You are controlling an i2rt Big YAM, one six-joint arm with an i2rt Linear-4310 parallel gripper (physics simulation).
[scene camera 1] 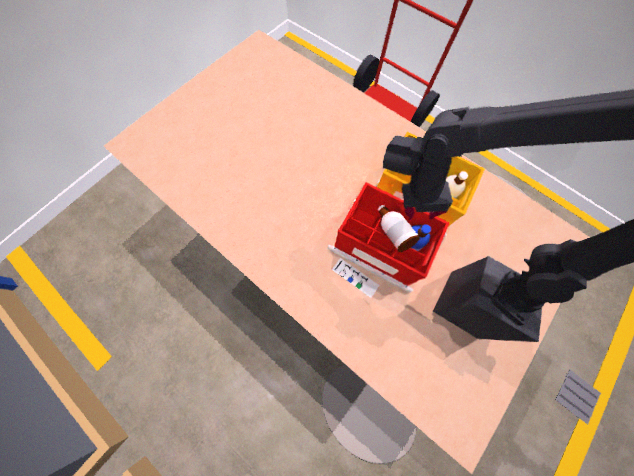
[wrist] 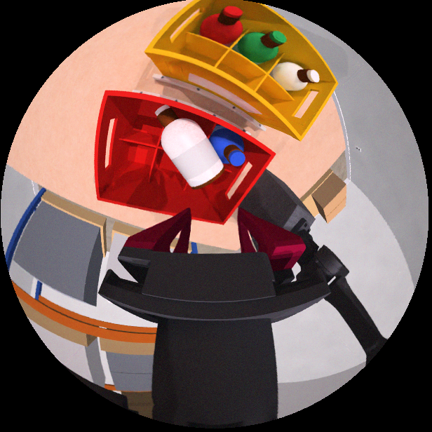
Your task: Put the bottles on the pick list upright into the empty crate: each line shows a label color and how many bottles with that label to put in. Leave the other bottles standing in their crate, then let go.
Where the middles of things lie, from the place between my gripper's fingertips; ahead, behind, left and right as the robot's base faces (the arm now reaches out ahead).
Now: the blue bottle (wrist: 228, 145) 180 mm below my hand, 50 mm to the right of it and 40 mm behind it. Round my hand: pick list (scene camera 1: 345, 270): 260 mm below, 170 mm to the left, 20 mm ahead; green bottle (wrist: 258, 47): 260 mm to the right, 180 mm below, 90 mm ahead.
